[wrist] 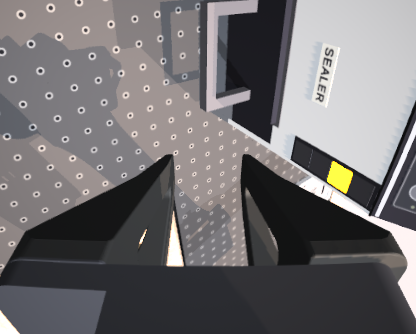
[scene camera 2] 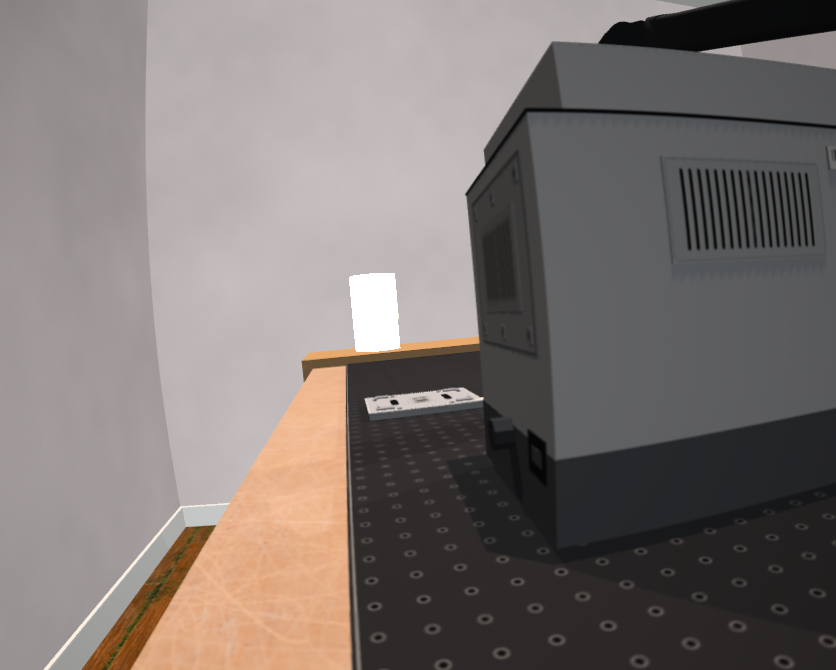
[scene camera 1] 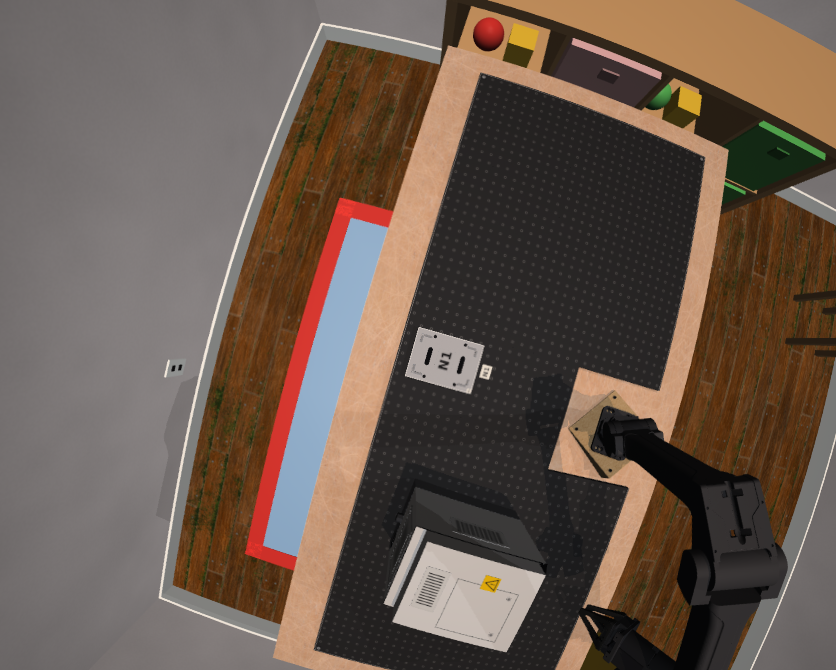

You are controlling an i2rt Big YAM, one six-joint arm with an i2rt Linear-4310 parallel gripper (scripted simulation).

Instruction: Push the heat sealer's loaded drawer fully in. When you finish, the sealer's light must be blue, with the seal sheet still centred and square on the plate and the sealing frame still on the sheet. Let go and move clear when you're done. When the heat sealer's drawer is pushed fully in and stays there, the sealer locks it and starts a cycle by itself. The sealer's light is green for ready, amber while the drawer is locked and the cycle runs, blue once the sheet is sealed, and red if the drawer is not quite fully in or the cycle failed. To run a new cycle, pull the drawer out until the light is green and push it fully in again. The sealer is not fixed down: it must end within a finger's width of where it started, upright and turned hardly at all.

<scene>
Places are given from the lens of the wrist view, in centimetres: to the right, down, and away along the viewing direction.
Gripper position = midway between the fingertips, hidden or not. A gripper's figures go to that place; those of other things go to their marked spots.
gripper [wrist: 207, 167]: 0, 0, 13
heat sealer [wrist: 323, 92]: 9, -6, 23
</scene>
